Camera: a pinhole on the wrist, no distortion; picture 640 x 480 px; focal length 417.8 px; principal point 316.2 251.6 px. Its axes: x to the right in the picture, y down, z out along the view. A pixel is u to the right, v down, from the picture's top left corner.
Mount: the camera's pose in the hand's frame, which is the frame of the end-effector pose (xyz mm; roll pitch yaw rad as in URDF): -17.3 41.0 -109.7 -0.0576 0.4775 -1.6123
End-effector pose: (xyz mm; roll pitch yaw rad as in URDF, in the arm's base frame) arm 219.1 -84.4 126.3 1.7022 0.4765 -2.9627
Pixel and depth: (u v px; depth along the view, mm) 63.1 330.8 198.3
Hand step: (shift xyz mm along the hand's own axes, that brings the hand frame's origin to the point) 32.3 55.7 119.4
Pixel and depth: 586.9 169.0 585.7
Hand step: -124.4 -563.9 241.1
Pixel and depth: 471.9 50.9 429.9
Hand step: -212.9 -296.2 208.4
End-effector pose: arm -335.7 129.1 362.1 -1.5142 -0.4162 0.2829
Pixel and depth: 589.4 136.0 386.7
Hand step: -118.6 -360.0 122.4
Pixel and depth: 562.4 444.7 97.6
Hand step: 29.4 -55.7 -51.9
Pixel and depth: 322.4 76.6 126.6
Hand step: -65.4 -18.2 4.4
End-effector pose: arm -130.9 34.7 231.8 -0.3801 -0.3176 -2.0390
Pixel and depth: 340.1 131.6 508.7
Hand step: -144.7 -217.0 335.4
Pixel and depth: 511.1 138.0 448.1
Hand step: -129.4 -349.1 197.8
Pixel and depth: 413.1 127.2 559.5
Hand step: -166.9 -329.5 335.3
